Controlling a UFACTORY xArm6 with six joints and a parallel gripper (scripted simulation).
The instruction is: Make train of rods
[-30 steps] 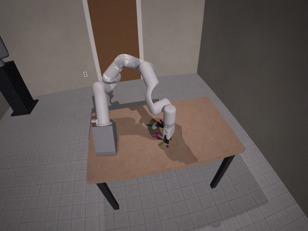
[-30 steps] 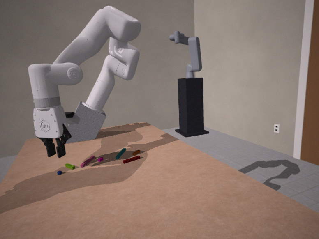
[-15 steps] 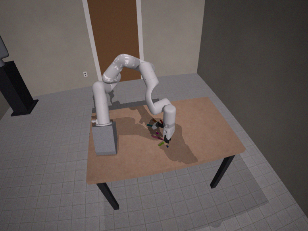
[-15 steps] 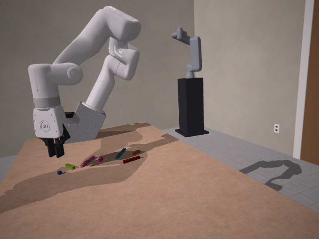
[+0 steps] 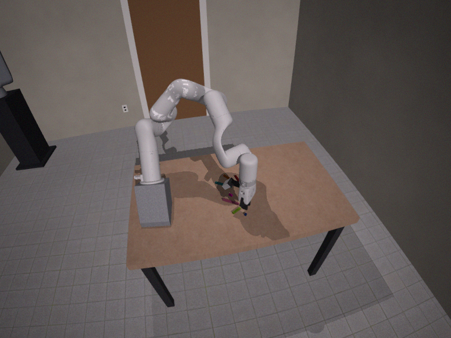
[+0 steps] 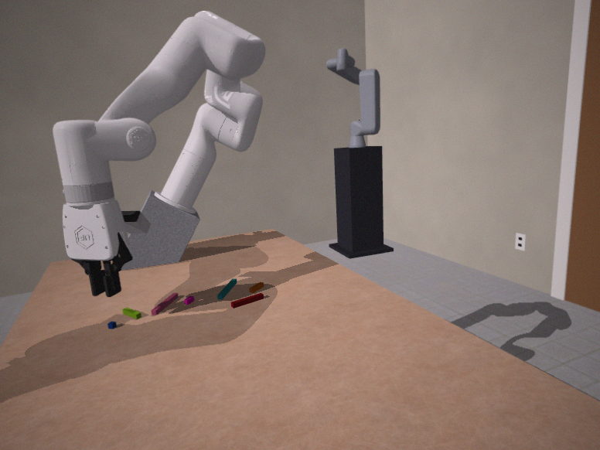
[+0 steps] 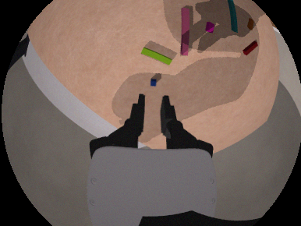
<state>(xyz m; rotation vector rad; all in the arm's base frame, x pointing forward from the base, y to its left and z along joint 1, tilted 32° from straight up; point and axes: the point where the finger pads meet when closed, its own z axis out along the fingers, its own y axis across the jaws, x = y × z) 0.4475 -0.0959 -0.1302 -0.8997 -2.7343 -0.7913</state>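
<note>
My hand is 8 cm above the blue rod. From my hand the other things lie so: lime rod: 8 cm below, 4 cm behind, 3 cm to the left; then pink rod: 10 cm to the left, 8 cm below, 6 cm behind; then magenta rod: 14 cm to the left, 8 cm below, 5 cm behind.
</note>
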